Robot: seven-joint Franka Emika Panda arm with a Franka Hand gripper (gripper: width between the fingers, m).
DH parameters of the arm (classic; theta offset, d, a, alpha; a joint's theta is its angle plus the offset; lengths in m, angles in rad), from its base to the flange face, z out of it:
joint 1: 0 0.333 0 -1.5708
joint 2: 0 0 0 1.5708
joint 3: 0 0.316 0.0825 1.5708
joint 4: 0 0 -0.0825 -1.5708
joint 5: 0 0.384 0 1.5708
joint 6: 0 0 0.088 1.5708
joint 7: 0 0.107 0 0
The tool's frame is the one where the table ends.
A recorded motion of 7 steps. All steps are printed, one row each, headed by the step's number.
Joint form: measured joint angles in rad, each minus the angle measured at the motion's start. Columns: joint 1, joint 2, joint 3, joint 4, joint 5, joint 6, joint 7.
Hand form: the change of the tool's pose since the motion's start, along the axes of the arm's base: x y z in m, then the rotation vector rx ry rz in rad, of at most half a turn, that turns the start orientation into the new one. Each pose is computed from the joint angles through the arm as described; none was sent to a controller.
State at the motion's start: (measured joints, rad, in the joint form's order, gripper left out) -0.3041 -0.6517 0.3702 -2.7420 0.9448 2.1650 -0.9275
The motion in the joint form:
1: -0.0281 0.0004 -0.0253 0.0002 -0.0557 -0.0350 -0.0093
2: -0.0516 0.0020 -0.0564 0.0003 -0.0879 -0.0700 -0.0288
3: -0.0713 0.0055 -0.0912 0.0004 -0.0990 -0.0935 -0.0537
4: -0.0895 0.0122 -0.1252 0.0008 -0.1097 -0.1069 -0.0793
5: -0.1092 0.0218 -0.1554 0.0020 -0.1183 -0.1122 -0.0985
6: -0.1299 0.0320 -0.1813 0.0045 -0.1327 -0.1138 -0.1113
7: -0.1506 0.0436 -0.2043 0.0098 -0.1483 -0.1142 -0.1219
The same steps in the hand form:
1: -0.0020 -0.0165 -0.0014 -0.0192 0.0238 0.0068
2: -0.0046 -0.0326 -0.0023 -0.0159 0.0401 0.0099
3: -0.0065 -0.0488 -0.0024 0.0026 0.0423 0.0018
4: -0.0082 -0.0652 -0.0030 0.0172 0.0390 -0.0092
5: -0.0095 -0.0816 -0.0041 0.0295 0.0353 -0.0295
6: -0.0110 -0.0976 -0.0053 0.0338 0.0340 -0.0519
7: -0.0122 -0.1130 -0.0060 0.0350 0.0329 -0.0736

